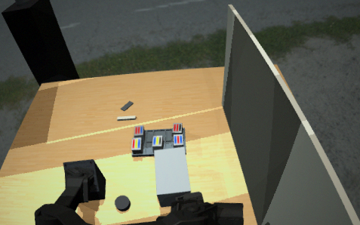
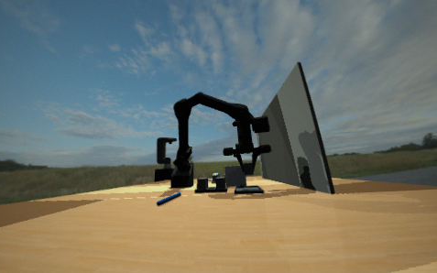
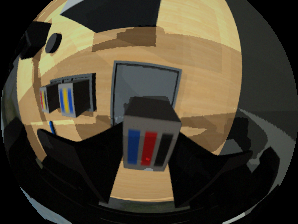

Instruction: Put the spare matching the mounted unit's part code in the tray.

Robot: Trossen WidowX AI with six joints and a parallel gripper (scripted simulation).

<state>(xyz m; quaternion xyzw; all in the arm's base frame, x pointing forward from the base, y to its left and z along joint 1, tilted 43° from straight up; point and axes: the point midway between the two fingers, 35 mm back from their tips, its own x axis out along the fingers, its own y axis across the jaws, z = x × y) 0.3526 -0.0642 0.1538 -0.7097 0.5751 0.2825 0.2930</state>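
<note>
My gripper tip is 70 mm above the flat dark tray and 10 mm past it. From my gripper tip the other things lie so: grey block 210 mm to the left, 80 mm behind, 20 mm below; then black puck 240 mm behind, 110 mm to the left, 60 mm below; then blue pen 240 mm behind, 160 mm to the right, 60 mm below.
</note>
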